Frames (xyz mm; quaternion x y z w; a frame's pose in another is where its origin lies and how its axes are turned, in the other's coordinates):
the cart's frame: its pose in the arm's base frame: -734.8 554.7 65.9 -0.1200 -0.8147 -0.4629 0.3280
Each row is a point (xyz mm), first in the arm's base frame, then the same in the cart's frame.
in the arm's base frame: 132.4 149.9 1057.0
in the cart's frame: 27.9 882.8 -1057.4
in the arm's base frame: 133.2 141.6 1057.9
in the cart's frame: 28.8 879.3 -1065.0
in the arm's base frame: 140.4 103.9 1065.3
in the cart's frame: 32.2 867.4 -1102.1
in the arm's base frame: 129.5 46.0 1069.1
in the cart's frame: 49.2 833.1 -1147.1
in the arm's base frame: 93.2 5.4 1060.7
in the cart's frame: 75.6 787.3 -1162.5
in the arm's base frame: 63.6 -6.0 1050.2
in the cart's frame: 92.4 759.2 -1155.7
